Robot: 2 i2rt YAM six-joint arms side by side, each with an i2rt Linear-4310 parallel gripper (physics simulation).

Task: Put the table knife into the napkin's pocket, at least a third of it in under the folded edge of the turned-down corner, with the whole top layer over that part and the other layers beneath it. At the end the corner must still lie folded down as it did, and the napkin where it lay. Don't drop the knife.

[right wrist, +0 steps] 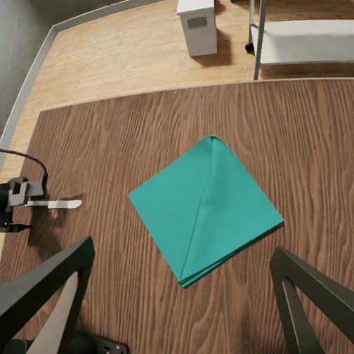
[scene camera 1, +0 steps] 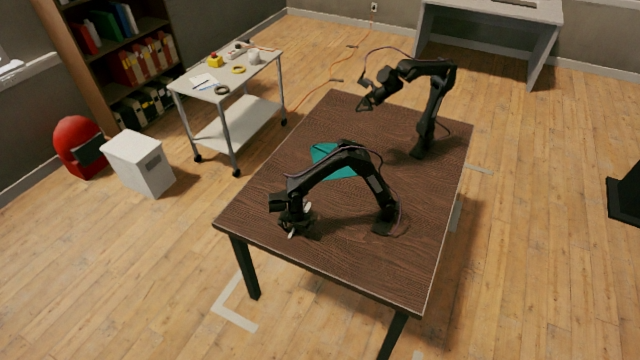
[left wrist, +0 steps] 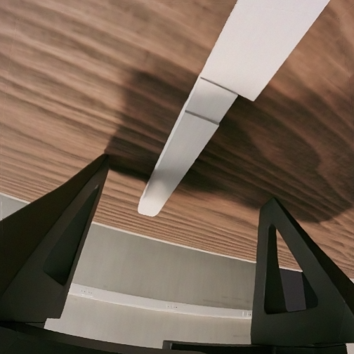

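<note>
The white table knife (scene camera 1: 291, 233) (left wrist: 235, 55) (right wrist: 65, 204) lies on the table. In the left wrist view its narrow end points down between the fingertips and its wide part runs out at the top. My left gripper (scene camera 1: 296, 223) (left wrist: 193, 183) (right wrist: 33, 209) is open just above the knife, partly hiding it in the scene view. The teal napkin (scene camera 1: 322, 150) (right wrist: 160, 200) lies flat, with a folded edge running from its top corner to its bottom corner in the right wrist view. The left arm partly covers it in the scene view. My right gripper (scene camera 1: 365, 106) (right wrist: 184, 251) is open, high above the table.
The brown wooden table (scene camera 1: 400, 270) (right wrist: 320, 130) carries both arm bases. A wheeled cart (scene camera 1: 227, 131) with small items stands beyond the table's left edge, with a white bin (scene camera 1: 131, 147) (right wrist: 202, 35) and a red helmet (scene camera 1: 75, 132) farther left. A grey desk (scene camera 1: 545, 55) stands behind.
</note>
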